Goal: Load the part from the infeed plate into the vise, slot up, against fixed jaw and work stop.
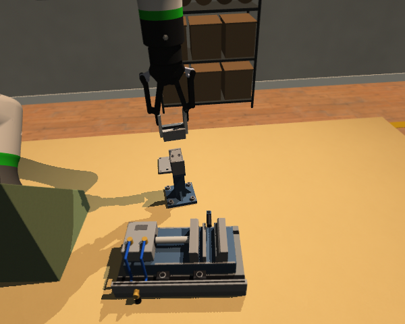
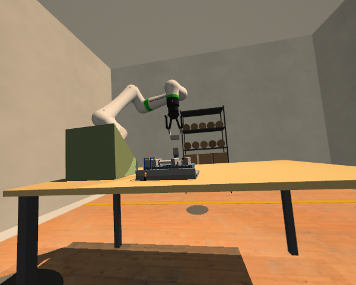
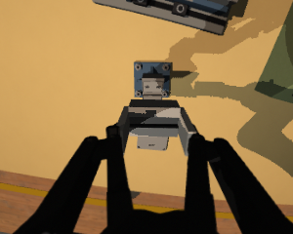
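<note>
Right now my hand is 240 mm to the left of the fixed jaw, 180 mm above it and 110 mm short of it. The rest, counted from my hand: V-block post 200 mm below; then work stop 190 mm to the right, 170 mm below, 80 mm ahead; then part 20 mm below.
</note>
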